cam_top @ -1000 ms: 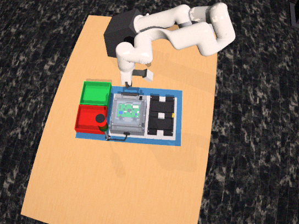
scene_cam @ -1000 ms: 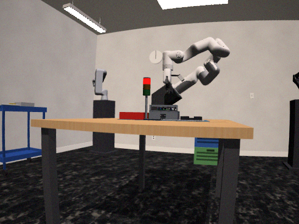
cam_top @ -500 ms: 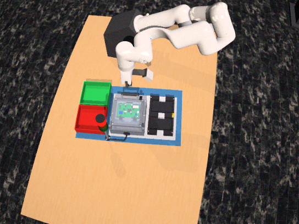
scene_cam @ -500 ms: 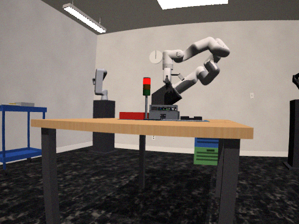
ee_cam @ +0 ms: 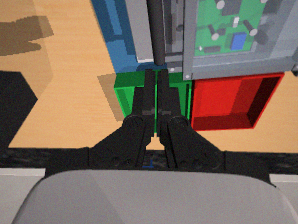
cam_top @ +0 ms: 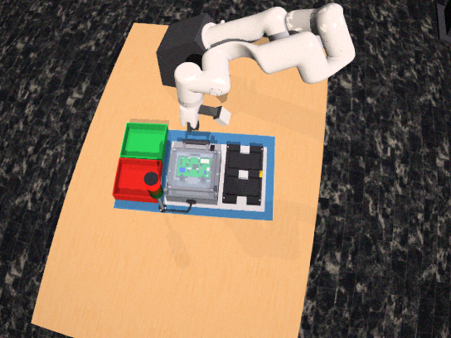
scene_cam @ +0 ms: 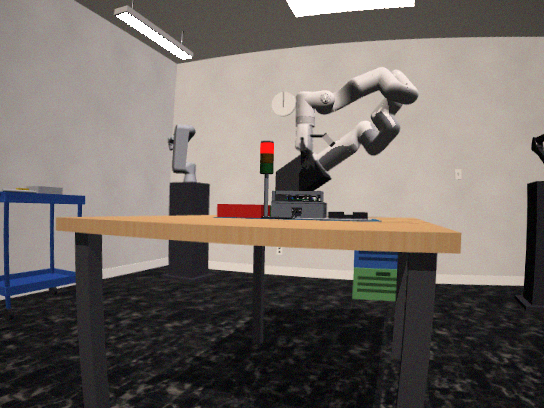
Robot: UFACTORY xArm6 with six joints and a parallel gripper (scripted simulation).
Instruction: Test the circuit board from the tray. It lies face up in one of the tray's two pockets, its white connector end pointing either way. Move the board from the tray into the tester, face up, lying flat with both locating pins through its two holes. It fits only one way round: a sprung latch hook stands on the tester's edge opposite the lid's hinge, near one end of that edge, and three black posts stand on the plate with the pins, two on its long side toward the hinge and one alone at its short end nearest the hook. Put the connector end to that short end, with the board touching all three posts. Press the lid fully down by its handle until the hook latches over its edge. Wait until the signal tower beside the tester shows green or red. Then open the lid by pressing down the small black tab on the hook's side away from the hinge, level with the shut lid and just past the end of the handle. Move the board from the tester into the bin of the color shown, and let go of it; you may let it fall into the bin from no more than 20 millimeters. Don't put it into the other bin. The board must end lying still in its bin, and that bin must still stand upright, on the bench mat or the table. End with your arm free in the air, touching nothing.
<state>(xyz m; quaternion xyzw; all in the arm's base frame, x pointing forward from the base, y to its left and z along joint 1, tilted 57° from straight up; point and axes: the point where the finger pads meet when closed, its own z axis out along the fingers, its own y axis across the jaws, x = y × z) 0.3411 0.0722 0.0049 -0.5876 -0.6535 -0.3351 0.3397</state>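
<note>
The black tab is 1 cm ahead of my hand, 6 cm to the left of it and 12 cm below it. Also, from my hand: tester plate: 9 cm ahead, 2 cm to the left, 14 cm below; tester lid: 9 cm ahead, 2 cm to the left, 12 cm below; green bin: 2 cm ahead, 20 cm to the right, 19 cm below.
</note>
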